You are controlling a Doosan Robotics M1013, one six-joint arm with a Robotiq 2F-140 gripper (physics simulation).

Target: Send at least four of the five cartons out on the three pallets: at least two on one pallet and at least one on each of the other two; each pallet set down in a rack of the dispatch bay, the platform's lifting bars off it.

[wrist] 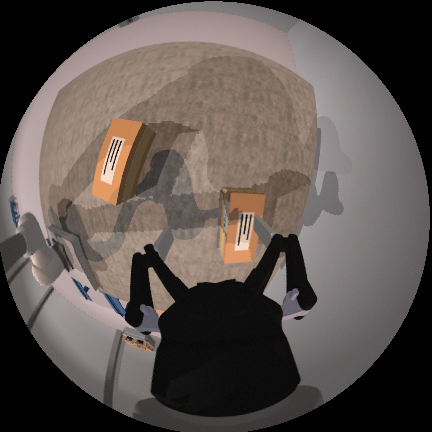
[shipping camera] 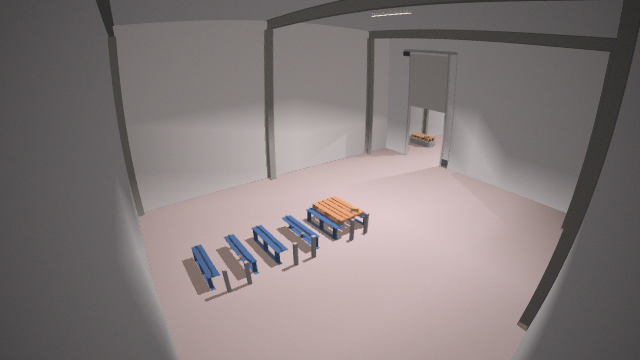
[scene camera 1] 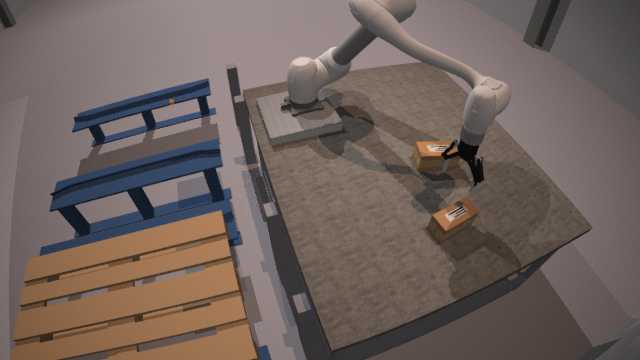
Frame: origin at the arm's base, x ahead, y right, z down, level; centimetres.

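Seen in the pictures: gripper, fingertip midpoint: [wrist: 212, 227] [scene camera 1: 457, 180]; arm's base at its link origin: [wrist: 61, 253] [scene camera 1: 303, 104].
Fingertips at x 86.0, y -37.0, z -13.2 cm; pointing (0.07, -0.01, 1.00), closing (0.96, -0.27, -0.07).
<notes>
Offsets run from my fingertips to a thing's top centre. Level surfaces: height alone.
Two orange-brown cartons with white labels lie on the table {dz +18.3 cm} [scene camera 1: 360, 225]: the back carton {dx -25.7, dy -10.5, dz +7.9 cm} [scene camera 1: 425, 161] [wrist: 111, 170] and the front carton {dx +9.6, dy +4.0, dz +8.0 cm} [scene camera 1: 454, 220] [wrist: 243, 227]. My gripper [scene camera 1: 459, 176] [wrist: 212, 227] is open above and between them. Its right finger overlaps the front carton in the wrist view. A bare pallet [scene camera 1: 125, 246] stands on the near rack at lower left. In the shipping view a pallet [shipping camera: 332, 204] carrying one small carton [shipping camera: 355, 210] lies on a blue rack. Beyond the doorway another pallet [shipping camera: 422, 136] rides on a grey platform [shipping camera: 424, 143]; its load is too small to count.
Blue racks [scene camera 1: 135, 175] [scene camera 1: 142, 104] stand left of the table, past dark posts {dx -185.6, dy +65.8, dz +33.3 cm} [scene camera 1: 234, 80]. In the dispatch bay several blue rack beams [shipping camera: 269, 244] stand in a row, with grey posts [shipping camera: 295, 254] at their ends. The door panel [shipping camera: 428, 80] is partly raised.
</notes>
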